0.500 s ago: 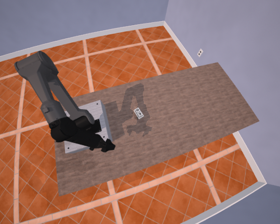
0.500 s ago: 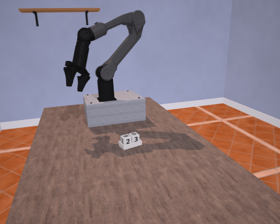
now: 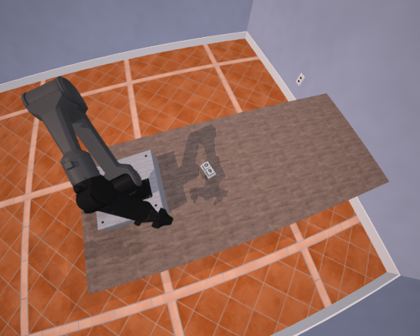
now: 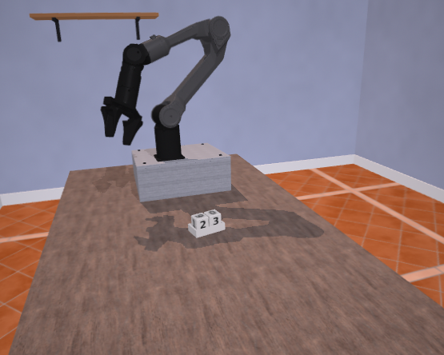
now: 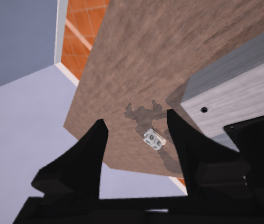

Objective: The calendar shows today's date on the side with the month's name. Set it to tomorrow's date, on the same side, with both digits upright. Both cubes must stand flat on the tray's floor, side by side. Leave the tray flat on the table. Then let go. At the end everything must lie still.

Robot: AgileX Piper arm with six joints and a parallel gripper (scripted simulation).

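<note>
Right now the white calendar tray is 220 mm ahead of my hand, 170 mm to the left of it and 180 mm below it.
</note>
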